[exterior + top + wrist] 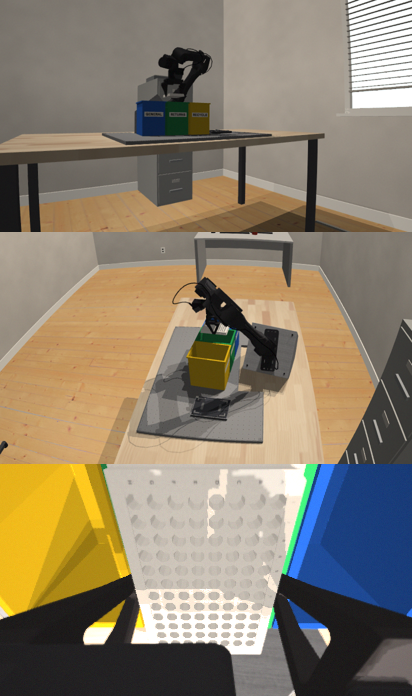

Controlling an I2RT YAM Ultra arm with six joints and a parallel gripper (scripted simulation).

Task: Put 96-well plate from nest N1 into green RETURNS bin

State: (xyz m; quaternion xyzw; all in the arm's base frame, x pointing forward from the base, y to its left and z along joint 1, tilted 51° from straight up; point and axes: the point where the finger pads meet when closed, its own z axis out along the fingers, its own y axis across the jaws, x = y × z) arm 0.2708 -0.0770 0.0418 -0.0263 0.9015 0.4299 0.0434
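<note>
The white 96-well plate is right at my hand. From my hand the other things lie so: green returns bin 130 mm below; blue general bin 130 mm to the right, 130 mm below, 10 mm ahead; yellow recycle bin 130 mm to the left, 130 mm below, 10 mm behind.
</note>
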